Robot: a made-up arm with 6 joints. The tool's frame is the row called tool. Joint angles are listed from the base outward. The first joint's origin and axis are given. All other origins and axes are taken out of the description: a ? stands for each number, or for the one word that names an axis. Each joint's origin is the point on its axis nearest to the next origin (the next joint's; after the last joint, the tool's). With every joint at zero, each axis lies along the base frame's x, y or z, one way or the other. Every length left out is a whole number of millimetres.
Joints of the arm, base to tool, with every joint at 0 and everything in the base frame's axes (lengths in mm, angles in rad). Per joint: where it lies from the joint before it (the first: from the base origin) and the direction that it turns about. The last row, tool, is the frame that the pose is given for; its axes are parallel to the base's.
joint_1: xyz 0 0 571 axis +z
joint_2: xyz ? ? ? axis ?
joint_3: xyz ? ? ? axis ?
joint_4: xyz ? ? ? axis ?
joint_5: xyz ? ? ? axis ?
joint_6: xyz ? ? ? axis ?
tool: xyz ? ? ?
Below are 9 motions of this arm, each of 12 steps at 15 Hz.
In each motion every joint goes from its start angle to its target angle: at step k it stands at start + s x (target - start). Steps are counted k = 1, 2, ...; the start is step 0. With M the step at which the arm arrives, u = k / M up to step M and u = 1 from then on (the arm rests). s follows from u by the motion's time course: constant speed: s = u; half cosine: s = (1 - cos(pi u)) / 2; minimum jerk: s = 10 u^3 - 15 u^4 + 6 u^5.
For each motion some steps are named. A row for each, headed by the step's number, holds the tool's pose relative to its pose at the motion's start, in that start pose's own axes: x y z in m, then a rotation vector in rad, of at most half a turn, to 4 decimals.
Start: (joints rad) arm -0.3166 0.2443 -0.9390 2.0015 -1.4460 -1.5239
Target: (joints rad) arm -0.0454 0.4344 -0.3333 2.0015 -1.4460 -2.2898
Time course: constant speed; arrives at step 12
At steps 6, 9, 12:
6: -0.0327 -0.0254 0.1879 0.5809 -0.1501 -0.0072
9: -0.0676 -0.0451 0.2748 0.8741 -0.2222 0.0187
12: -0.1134 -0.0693 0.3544 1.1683 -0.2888 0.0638

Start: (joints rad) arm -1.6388 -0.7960 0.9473 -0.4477 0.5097 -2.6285
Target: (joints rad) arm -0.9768 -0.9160 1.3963 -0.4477 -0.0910 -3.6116
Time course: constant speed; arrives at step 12
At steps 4, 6, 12:
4: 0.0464 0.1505 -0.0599 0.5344 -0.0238 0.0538
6: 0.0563 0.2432 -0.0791 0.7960 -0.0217 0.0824
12: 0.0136 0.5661 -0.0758 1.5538 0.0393 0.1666

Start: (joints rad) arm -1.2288 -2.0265 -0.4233 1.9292 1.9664 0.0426
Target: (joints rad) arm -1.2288 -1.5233 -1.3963 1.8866 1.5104 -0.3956
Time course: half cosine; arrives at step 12
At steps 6, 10, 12:
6: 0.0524 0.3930 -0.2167 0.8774 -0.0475 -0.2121
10: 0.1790 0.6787 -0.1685 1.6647 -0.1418 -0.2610
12: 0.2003 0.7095 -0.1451 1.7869 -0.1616 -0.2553

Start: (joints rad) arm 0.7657 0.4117 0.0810 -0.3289 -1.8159 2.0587
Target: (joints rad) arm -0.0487 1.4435 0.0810 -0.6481 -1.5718 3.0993
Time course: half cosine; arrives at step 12
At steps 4, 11, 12:
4: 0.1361 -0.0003 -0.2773 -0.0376 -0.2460 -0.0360
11: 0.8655 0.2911 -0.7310 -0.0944 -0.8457 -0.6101
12: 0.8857 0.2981 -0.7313 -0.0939 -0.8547 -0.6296

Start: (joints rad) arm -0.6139 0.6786 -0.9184 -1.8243 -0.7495 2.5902
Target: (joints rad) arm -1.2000 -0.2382 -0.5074 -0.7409 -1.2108 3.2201
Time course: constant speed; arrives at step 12
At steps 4, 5, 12:
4: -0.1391 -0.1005 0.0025 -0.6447 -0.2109 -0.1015
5: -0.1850 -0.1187 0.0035 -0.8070 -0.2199 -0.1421
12: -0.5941 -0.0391 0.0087 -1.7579 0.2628 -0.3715

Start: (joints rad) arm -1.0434 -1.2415 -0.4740 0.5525 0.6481 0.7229
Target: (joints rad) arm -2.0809 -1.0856 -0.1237 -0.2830 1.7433 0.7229
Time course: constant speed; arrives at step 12
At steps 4, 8, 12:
4: 0.0461 0.0094 0.1135 -0.1627 -0.1195 -0.3562
8: 0.1053 0.0640 0.2129 -0.3948 -0.3418 -0.6853
12: 0.1744 0.1549 0.2773 -0.6581 -0.6697 -0.9544

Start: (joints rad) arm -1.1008 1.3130 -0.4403 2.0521 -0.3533 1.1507
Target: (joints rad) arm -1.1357 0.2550 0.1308 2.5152 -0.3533 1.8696
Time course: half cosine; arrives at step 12
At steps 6, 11, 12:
6: -0.6042 0.1795 -0.1709 -0.2940 0.7935 0.2831
11: -1.2142 0.3243 0.0881 -0.4243 1.3256 0.9893
12: -1.2328 0.3276 0.1045 -0.4237 1.3373 1.0205

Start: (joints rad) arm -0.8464 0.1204 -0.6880 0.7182 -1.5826 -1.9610
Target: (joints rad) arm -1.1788 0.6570 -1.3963 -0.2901 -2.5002 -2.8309
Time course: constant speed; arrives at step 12
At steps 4, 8, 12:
4: 0.2642 0.0442 -0.1234 0.0359 -0.0080 -0.7923
8: 0.4702 -0.0695 -0.2287 -0.0707 -0.2693 -1.5417
12: 0.5483 -0.2720 -0.2813 -0.4248 -0.7170 -2.1231

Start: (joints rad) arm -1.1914 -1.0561 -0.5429 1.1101 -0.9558 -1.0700
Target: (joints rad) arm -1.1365 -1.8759 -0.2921 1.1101 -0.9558 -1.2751
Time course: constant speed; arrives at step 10
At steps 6, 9, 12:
6: -0.2995 -0.4020 -0.1684 0.5972 -0.4091 0.1474
9: -0.4010 -0.5866 -0.3596 0.8975 -0.6057 0.2381
12: -0.4248 -0.6409 -0.4370 0.9975 -0.6704 0.2707

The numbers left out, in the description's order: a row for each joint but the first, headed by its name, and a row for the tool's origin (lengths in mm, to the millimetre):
joint_2: xyz 0 0 0, axis +y
joint_3: xyz 0 0 801, axis -y
joint_4: xyz 604 0 0, axis -x
joint_5: xyz 0 -252 0, axis -y
joint_6: xyz 0 0 0, axis -x
tool: xyz 0 0 0

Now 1 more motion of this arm.
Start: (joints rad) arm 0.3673 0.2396 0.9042 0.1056 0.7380 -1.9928
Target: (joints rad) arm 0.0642 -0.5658 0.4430 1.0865 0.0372 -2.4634
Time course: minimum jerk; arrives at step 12
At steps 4, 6, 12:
4: 0.0515 0.2197 -0.0561 -0.1343 0.0527 -0.1227
6: 0.0735 0.4973 -0.1925 -0.3562 0.0406 -0.2719
12: -0.0157 0.8416 -0.5442 -0.7956 -0.1768 -0.3825

